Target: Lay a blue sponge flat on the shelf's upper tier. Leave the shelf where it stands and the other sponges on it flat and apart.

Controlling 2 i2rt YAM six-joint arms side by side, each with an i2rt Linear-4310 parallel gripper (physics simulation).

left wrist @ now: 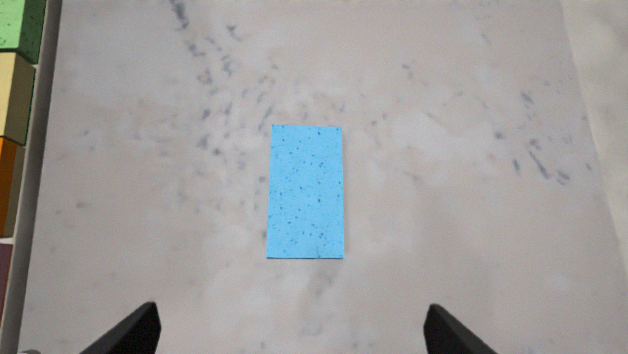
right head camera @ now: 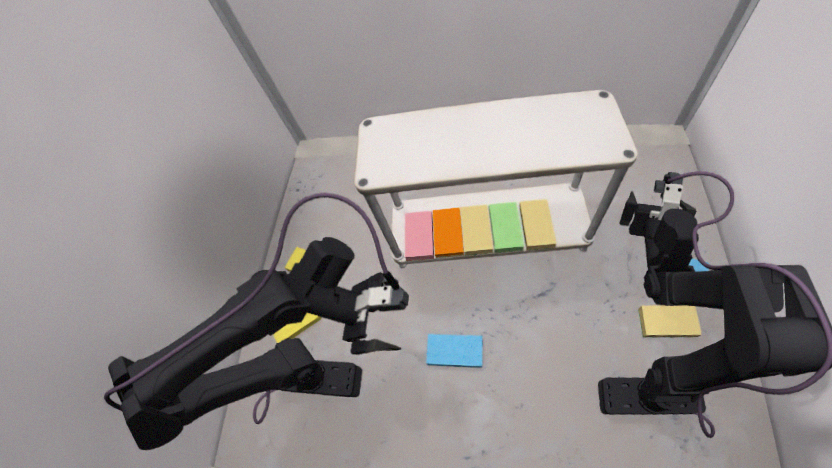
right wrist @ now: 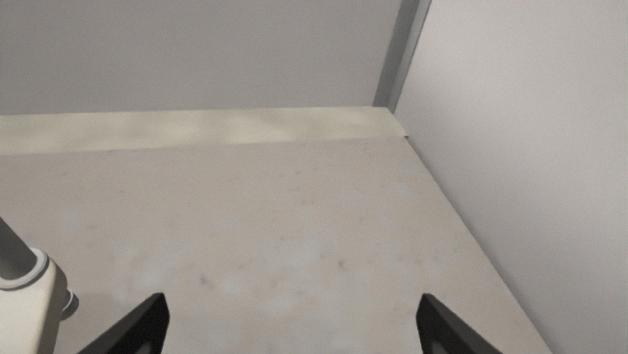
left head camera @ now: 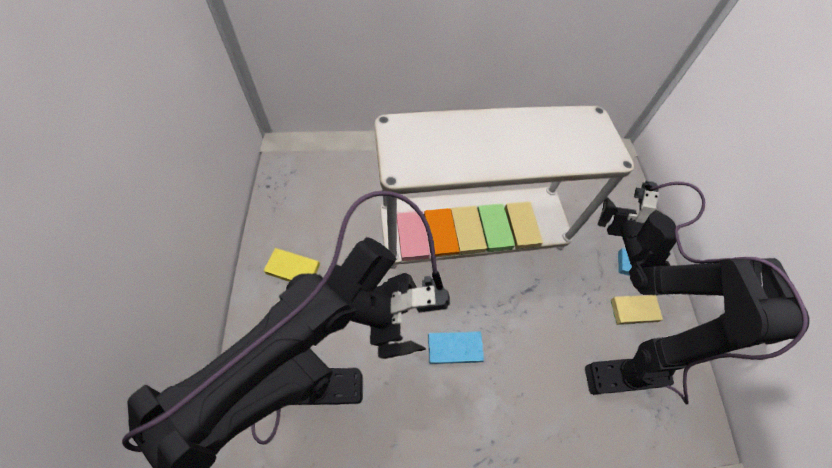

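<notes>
A blue sponge (left head camera: pixel 456 347) (right head camera: pixel 454 350) (left wrist: pixel 306 192) lies flat on the floor in front of the white shelf (left head camera: pixel 500 145) (right head camera: pixel 494 139). The shelf's upper tier holds no sponge. Another blue sponge (left head camera: pixel 624 261) (right head camera: pixel 699 265) lies at the right, partly hidden by the right arm. My left gripper (left head camera: pixel 427 324) (left wrist: pixel 295 314) is open and empty above the floor, by the near blue sponge and higher than it. My right gripper (right head camera: pixel 661 199) (right wrist: pixel 295 304) is open and empty beside the shelf's right end.
Pink (left head camera: pixel 413 234), orange (left head camera: pixel 442 231), tan (left head camera: pixel 468 228), green (left head camera: pixel 495 227) and another tan sponge (left head camera: pixel 523 224) lie side by side on the lower tier. Yellow sponges (left head camera: pixel 290 264) (right head camera: pixel 297 327) lie at the left, a tan one (left head camera: pixel 637 309) (right head camera: pixel 670 320) at the right. Walls enclose the floor.
</notes>
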